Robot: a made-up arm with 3 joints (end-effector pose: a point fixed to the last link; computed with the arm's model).
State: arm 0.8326 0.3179 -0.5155
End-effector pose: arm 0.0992 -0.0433 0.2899 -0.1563 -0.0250 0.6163 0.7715
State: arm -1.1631 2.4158 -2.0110
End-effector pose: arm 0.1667 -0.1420 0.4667 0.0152 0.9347 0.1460 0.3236
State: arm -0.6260 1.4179 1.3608
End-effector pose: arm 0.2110 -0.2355 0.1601 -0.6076 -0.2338 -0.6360 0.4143
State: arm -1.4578 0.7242 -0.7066
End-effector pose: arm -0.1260 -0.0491 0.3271 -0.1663 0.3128 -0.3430 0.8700
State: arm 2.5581 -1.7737 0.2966
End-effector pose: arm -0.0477 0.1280 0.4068 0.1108 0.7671 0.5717 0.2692
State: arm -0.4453 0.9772 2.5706
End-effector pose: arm 0.3363 -0.2892 0.3331 -0.2284 -0.4101 -0.8812 0.0555
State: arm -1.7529 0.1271 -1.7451
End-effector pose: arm -0.3191 -0.0904 0.3096 0.0113 0.0625 -0.0039 0.9980
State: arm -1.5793 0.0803 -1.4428
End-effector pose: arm -0.2655 -0.0951 0.2964 -0.0024 0.0401 -0.0681 0.9969
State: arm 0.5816 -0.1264 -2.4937
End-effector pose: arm 0.4094 -0.0938 0.2516 0.0364 -0.0516 0.9975 0.0331
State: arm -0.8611 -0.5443 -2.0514
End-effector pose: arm -0.0730 -0.3321 0.1581 0.0307 -0.2670 0.5400 0.7976
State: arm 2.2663 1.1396 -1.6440
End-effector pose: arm 0.0528 0.2122 0.4850 0.5136 0.1652 -0.7806 0.3157
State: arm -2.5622 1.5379 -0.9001
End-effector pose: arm -0.0848 0.0536 0.3967 0.1110 0.6865 -0.5308 0.4844
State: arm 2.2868 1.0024 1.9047
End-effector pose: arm -0.2203 0.3273 0.2300 0.2408 -0.4158 0.1665 0.8610
